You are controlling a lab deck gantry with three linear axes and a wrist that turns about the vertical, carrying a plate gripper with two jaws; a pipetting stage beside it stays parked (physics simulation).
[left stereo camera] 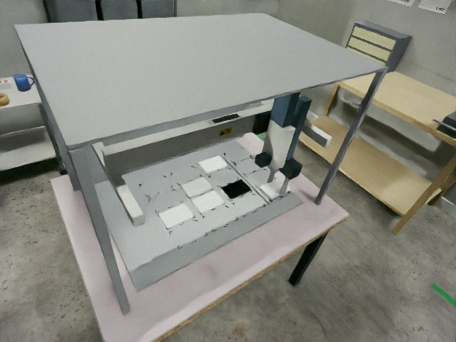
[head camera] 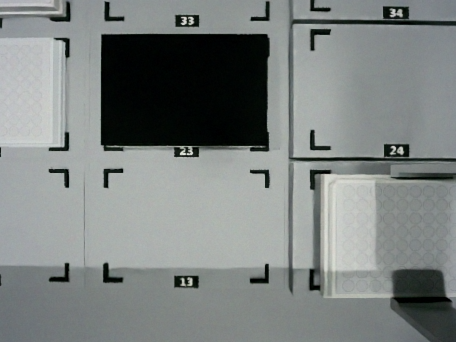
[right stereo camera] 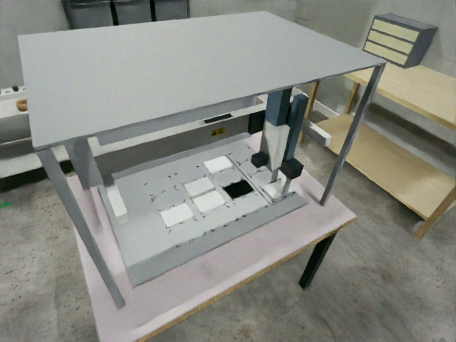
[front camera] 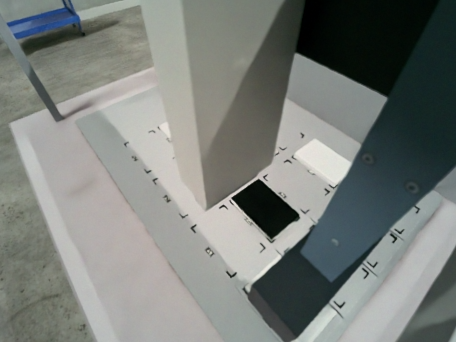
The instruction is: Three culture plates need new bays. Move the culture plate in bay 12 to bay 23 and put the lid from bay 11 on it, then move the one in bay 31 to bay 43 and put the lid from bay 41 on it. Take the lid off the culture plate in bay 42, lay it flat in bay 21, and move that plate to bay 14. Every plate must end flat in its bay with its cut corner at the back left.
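Seen in the pictures: gripper, fingertip midpoint: [left stereo camera: 275,187] [head camera: 416,236] [right stereo camera: 278,187]; robot's base, link origin: [left stereo camera: 179,248] [right stereo camera: 177,246] [front camera: 125,144].
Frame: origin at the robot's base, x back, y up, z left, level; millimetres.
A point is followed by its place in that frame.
My gripper [head camera: 422,237] {x -556, y 38, z 43 mm} [left stereo camera: 278,187] {x -556, y 38, z 43 mm} [right stereo camera: 280,186] {x -556, y 38, z 43 mm} is shut on a white culture plate [head camera: 350,225] {x -508, y 44, z 52 mm} [left stereo camera: 269,192] {x -502, y 42, z 31 mm} [right stereo camera: 271,191] {x -505, y 44, z 38 mm}, its wells showing, held flat low over bay 14. A slight gap seems to remain; its far end is out of the head view. A black-topped plate [front camera: 265,209] {x -400, y 17, z 144 mm} [head camera: 185,90] {x -393, y 17, z 149 mm} [left stereo camera: 236,189] {x -388, y 16, z 143 mm} [right stereo camera: 238,189] {x -387, y 16, z 145 mm} lies flat in bay 23. A smooth white item [front camera: 325,161] {x -398, y 14, z 362 mm} [left stereo camera: 213,164] {x -390, y 15, z 357 mm} [right stereo camera: 218,164] {x -392, y 15, z 356 mm} lies in bay 43. A flat white lid [left stereo camera: 176,216] {x -60, y 8, z 144 mm} [right stereo camera: 176,215] {x -59, y 8, z 145 mm} lies in bay 21. The front view hides the jaws.
White plates stand in bay 22 [head camera: 25,92] {x -269, y 14, z 148 mm} [left stereo camera: 208,201] {x -226, y 14, z 145 mm} [right stereo camera: 208,201] {x -221, y 14, z 147 mm} and bay 32 [left stereo camera: 196,187] {x -223, y 14, z 251 mm} [right stereo camera: 199,186] {x -228, y 14, z 255 mm}. The light pipetting stage [front camera: 225,100] [left stereo camera: 278,145] [right stereo camera: 274,142] stands beside the gripper. Frame posts [left stereo camera: 352,137] {x -714, y 404, z -126 mm} [right stereo camera: 354,135] {x -715, y 406, z -126 mm} flank the deck.
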